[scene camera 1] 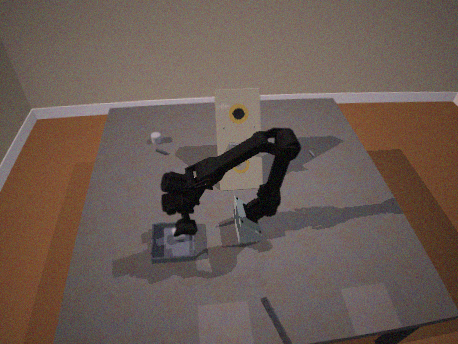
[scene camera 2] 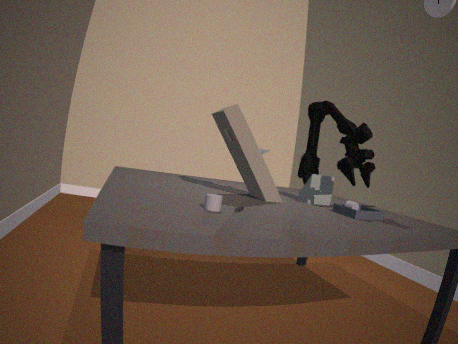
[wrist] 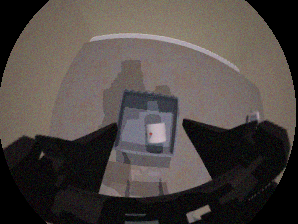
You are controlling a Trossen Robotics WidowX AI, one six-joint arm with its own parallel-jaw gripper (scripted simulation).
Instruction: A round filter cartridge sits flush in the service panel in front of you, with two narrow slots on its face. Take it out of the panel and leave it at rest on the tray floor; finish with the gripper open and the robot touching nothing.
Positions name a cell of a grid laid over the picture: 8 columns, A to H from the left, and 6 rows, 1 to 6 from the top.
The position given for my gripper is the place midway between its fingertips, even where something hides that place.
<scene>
My gripper shows in scene camera 1 (D4), in scene camera 2 (G4) and in the wrist view (E4).
</scene>
